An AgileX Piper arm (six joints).
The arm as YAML. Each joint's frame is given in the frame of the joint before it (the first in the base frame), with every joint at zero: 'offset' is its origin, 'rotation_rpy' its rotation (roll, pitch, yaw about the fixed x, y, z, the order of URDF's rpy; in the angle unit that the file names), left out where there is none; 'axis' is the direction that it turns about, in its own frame. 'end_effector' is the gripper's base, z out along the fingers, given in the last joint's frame.
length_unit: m
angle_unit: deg
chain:
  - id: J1
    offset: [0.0, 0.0, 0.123]
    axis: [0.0, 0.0, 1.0]
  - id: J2
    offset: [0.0, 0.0, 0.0]
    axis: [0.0, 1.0, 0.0]
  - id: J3
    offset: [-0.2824, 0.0, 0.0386]
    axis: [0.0, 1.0, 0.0]
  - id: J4
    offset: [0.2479, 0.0, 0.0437]
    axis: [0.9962, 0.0, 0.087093]
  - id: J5
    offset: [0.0, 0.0, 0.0]
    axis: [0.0, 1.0, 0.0]
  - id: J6
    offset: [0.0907, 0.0, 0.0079]
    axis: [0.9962, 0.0, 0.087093]
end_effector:
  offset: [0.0, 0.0, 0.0]
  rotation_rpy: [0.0, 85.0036, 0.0]
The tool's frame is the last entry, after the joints.
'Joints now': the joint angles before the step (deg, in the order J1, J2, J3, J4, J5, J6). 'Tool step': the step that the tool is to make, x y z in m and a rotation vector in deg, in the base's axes. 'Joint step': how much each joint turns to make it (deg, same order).
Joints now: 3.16 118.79 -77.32 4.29 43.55 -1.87
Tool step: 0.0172 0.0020 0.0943 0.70 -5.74 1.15
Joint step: 0.01 -5.48 -13.52 -0.01 13.28 -0.26
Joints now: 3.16 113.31 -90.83 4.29 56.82 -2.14
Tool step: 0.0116 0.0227 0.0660 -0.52 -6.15 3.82
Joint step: 3.08 -0.28 -13.99 -1.13 8.20 -0.01
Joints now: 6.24 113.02 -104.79 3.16 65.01 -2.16
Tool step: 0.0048 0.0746 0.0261 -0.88 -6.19 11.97
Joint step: 9.58 3.41 -10.61 -0.97 1.41 -2.58
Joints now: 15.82 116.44 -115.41 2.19 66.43 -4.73
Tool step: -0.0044 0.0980 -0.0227 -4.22 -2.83 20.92
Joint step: 11.37 8.21 -8.69 0.12 -0.22 -10.82
